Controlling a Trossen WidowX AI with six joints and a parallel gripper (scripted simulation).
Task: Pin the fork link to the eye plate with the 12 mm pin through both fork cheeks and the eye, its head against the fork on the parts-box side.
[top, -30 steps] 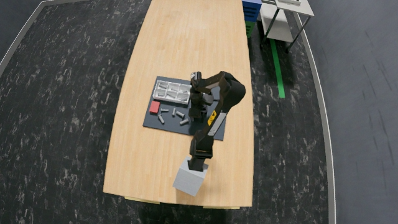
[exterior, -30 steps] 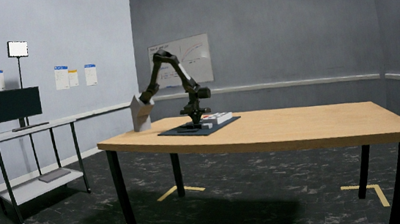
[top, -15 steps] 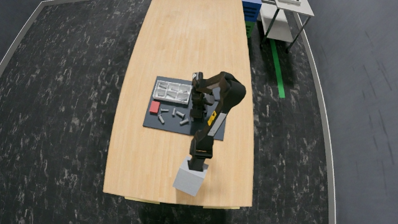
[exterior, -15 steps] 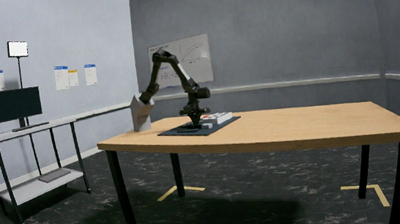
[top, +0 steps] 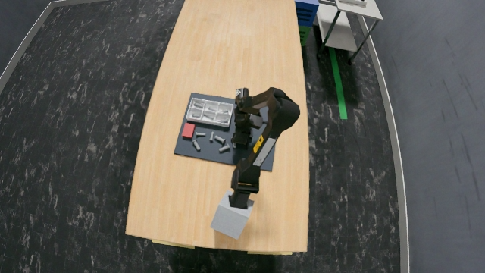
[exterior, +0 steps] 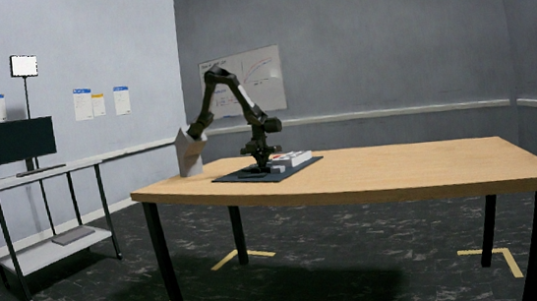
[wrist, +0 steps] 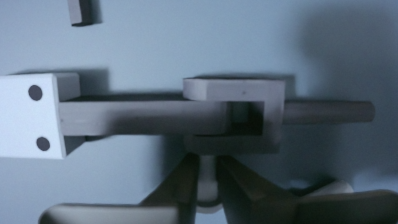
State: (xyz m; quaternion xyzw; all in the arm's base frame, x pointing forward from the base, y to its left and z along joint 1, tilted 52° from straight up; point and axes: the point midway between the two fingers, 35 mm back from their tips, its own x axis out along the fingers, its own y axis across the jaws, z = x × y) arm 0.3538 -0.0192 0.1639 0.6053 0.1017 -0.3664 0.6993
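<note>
My gripper is now 3 cm to the left of the eye plate and 3 cm above it. Also, from my hand: long dark bar 11 cm to the right, 4 cm below; pin 5 cm to the left, 5 cm behind, 3 cm below; dark mat 7 cm to the left, 5 cm below, 2 cm ahead.
</note>
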